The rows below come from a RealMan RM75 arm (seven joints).
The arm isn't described. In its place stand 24 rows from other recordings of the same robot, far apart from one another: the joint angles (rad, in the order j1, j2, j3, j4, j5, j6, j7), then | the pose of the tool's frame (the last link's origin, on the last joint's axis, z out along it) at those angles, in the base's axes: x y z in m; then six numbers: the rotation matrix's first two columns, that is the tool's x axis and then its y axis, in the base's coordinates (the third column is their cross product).
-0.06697 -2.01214 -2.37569 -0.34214 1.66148 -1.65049 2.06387 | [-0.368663 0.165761 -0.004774 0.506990 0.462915 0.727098 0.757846 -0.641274 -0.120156]
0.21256 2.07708 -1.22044 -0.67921 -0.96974 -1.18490 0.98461 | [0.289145 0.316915 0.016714 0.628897 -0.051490 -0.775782 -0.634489 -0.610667 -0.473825]
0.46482 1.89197 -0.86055 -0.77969 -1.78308 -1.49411 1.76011 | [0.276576 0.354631 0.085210 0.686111 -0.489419 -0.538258 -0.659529 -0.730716 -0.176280]
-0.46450 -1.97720 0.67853 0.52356 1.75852 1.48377 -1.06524 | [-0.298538 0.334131 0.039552 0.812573 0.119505 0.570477 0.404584 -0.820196 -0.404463]
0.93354 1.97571 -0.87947 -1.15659 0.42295 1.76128 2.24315 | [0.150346 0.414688 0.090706 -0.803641 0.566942 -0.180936 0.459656 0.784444 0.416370]
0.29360 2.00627 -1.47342 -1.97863 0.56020 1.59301 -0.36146 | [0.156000 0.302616 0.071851 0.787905 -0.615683 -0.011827 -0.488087 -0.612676 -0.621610]
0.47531 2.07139 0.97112 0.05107 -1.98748 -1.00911 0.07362 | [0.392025 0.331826 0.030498 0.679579 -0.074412 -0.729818 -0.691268 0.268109 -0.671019]
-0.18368 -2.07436 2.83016 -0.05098 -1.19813 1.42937 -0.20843 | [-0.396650 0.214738 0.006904 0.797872 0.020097 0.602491 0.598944 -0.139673 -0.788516]
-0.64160 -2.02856 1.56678 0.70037 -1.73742 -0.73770 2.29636 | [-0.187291 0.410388 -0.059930 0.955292 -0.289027 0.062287 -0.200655 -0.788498 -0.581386]
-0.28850 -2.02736 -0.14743 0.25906 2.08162 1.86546 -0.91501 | [-0.338519 0.227867 0.044644 0.430852 0.020213 0.902196 0.704708 -0.632028 -0.322379]
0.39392 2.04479 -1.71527 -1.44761 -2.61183 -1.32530 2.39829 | [0.207229 0.319820 -0.036089 0.850285 -0.394536 0.348363 -0.239349 -0.879336 -0.411681]
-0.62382 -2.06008 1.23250 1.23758 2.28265 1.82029 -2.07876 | [-0.170179 0.322618 0.004465 0.920700 0.347273 -0.178081 0.359730 -0.932103 0.042173]
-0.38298 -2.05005 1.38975 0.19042 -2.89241 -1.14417 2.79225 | [-0.341936 0.330436 0.011343 0.732610 -0.032354 0.679879 0.654443 -0.241014 -0.716671]
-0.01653 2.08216 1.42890 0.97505 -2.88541 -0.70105 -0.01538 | [0.309756 0.310406 0.045165 0.758673 0.077922 -0.646795 -0.649640 0.016081 -0.760072]
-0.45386 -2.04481 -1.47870 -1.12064 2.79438 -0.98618 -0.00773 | [-0.271373 0.362530 -0.033763 0.472448 0.870238 0.139568 0.665116 -0.248132 -0.704309]
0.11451 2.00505 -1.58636 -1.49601 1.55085 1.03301 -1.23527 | [0.166440 0.301820 0.006686 0.812682 -0.263946 -0.519500 -0.451005 -0.849438 -0.273952]
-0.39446 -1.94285 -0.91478 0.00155 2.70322 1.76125 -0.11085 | [-0.314345 0.280157 0.052651 0.729062 -0.475305 0.492497 0.326801 -0.390500 -0.860645]
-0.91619 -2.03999 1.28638 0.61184 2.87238 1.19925 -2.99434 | [-0.247955 0.410092 -0.025274 0.310722 0.947993 -0.069004 0.662803 -0.268136 -0.699139]
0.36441 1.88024 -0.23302 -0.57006 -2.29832 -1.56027 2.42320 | [0.394463 0.270738 0.100003 -0.307730 -0.770802 -0.557823 -0.947344 0.193649 0.255030]
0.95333 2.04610 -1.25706 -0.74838 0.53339 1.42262 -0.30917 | [0.178690 0.401127 -0.035108 0.422135 -0.892340 0.159785 -0.778765 -0.447185 -0.439944]
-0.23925 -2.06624 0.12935 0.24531 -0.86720 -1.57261 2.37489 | [-0.362835 0.195345 -0.035559 0.694087 0.332842 0.638326 0.623247 -0.721599 -0.301428]
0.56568 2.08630 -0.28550 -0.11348 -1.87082 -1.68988 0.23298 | [0.241058 0.301574 -0.032825 0.663893 0.421521 -0.617711 -0.126354 -0.750904 -0.648211]
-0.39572 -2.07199 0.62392 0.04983 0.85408 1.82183 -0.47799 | [-0.297634 0.280280 0.053515 0.414007 -0.484441 0.770659 0.717494 -0.347339 -0.603786]
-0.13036 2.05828 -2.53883 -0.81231 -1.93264 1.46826 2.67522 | [0.315887 0.183107 -0.011590 0.747649 0.153839 -0.646030 -0.658688 0.295658 -0.691894]
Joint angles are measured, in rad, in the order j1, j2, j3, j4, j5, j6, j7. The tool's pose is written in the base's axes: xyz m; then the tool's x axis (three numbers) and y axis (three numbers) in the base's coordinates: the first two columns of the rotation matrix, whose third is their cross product. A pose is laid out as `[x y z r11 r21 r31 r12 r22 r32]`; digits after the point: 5 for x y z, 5 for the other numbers.
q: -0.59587, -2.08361, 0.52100, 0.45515, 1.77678, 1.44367, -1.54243
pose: [-0.25083 0.36116 0.00337 0.40839 0.46171 0.78743 0.74200 -0.67035 0.00823]
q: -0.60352, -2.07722, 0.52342, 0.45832, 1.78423, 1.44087, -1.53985
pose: [-0.24975 0.36391 0.00546 0.42616 0.45621 0.78120 0.73502 -0.67803 -0.00501]
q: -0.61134, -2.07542, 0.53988, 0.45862, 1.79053, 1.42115, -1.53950
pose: [-0.24875 0.36678 0.00326 0.44556 0.46056 0.76769 0.73371 -0.67921 -0.01836]
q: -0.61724, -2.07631, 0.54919, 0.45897, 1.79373, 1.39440, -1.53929
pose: [-0.24894 0.37002 0.00134 0.45617 0.46290 0.76002 0.73956 -0.67220 -0.03448]
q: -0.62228, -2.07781, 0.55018, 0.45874, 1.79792, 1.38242, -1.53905
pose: [-0.24829 0.37184 0.00010 0.46099 0.46366 0.75664 0.74132 -0.66989 -0.04116]
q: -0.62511, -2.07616, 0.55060, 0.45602, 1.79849, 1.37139, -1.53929
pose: [-0.24890 0.37344 0.00014 0.46222 0.46440 0.75544 0.74551 -0.66480 -0.04747]
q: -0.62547, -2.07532, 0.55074, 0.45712, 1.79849, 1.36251, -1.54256
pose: [-0.24984 0.37460 0.00074 0.46135 0.46540 0.75535 0.75057 -0.65870 -0.05258]
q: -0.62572, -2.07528, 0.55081, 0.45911, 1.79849, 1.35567, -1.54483
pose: [-0.25040 0.37552 0.00120 0.46116 0.46542 0.75546 0.75398 -0.65441 -0.05709]
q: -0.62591, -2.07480, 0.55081, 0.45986, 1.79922, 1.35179, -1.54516
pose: [-0.25086 0.37603 0.00150 0.46225 0.46516 0.75495 0.75547 -0.65238 -0.06061]
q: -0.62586, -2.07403, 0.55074, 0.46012, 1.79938, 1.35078, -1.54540
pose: [-0.25114 0.37624 0.00188 0.46275 0.46487 0.75483 0.75596 -0.65166 -0.06211]
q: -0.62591, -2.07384, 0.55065, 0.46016, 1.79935, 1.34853, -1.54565
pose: [-0.25141 0.37650 0.00200 0.46268 0.46488 0.75486 0.75709 -0.65020 -0.06362]
